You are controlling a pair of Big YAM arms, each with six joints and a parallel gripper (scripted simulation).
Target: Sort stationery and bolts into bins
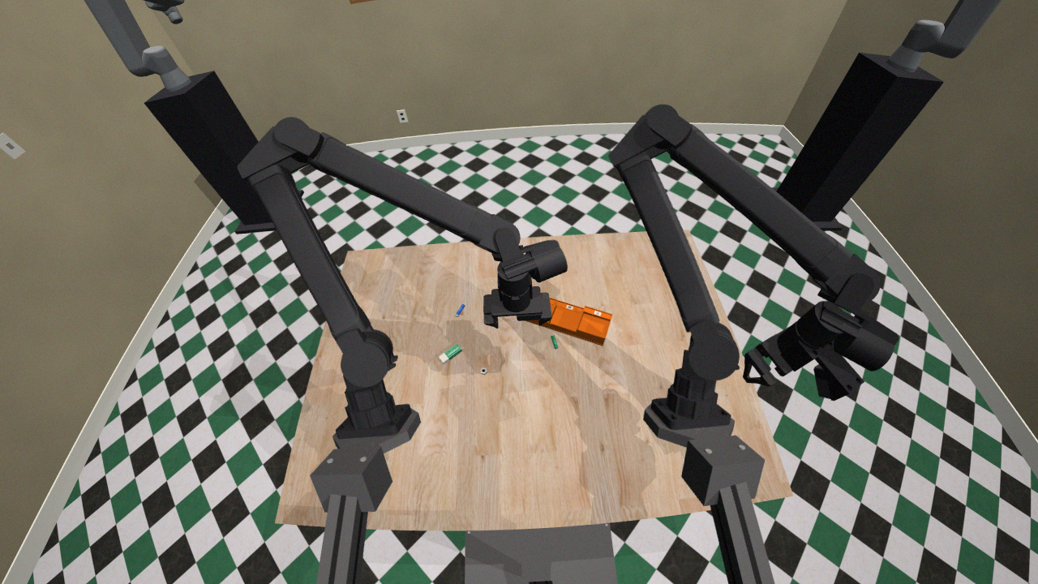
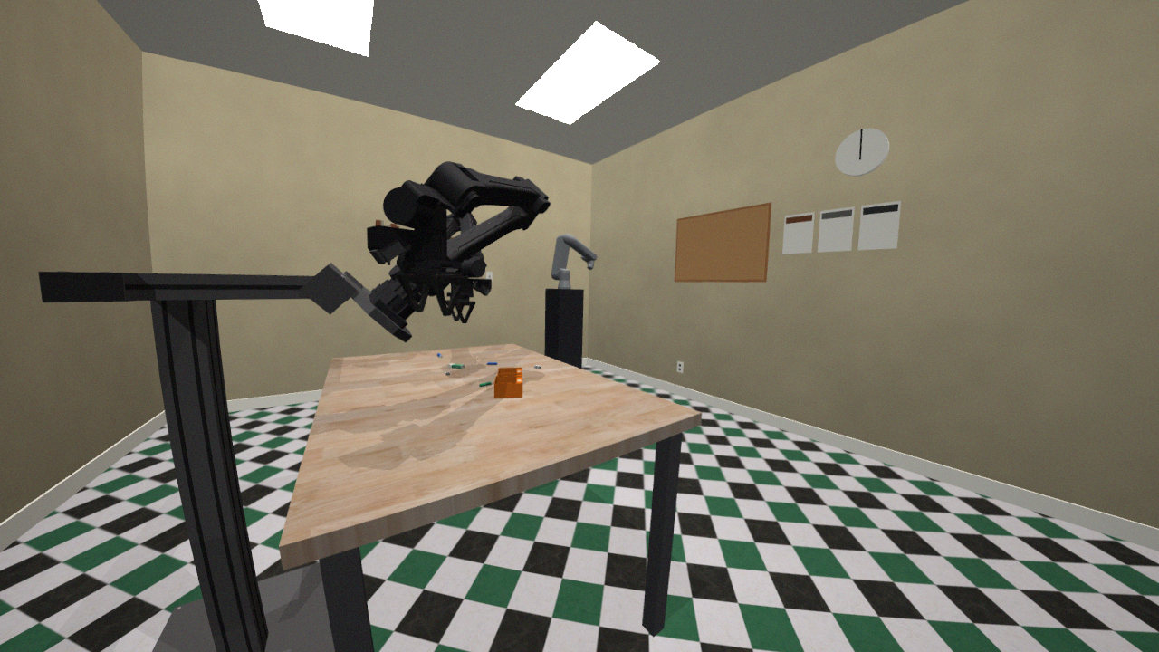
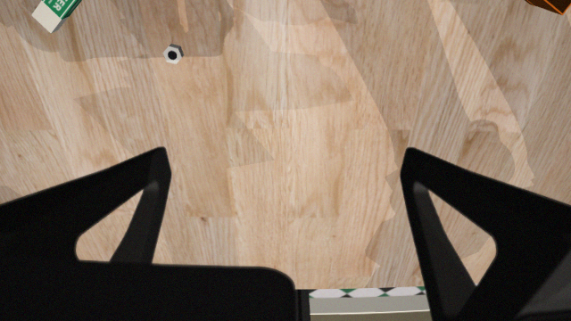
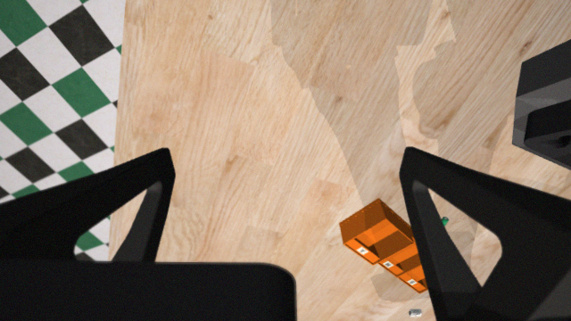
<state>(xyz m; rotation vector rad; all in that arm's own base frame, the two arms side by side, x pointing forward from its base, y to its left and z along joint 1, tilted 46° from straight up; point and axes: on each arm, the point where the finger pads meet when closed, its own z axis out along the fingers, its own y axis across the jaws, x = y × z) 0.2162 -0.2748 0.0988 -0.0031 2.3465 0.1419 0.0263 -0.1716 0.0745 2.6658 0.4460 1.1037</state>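
Now: left hand 210 mm to the right of the eraser, 210 mm above it and 20 mm short of it. Round my left hand: hex nut 210 mm below, 110 mm to the left, 30 mm behind; then green cylinder 210 mm below, 90 mm to the right, 60 mm ahead; then blue cylinder 210 mm below, 190 mm to the left, 170 mm ahead.
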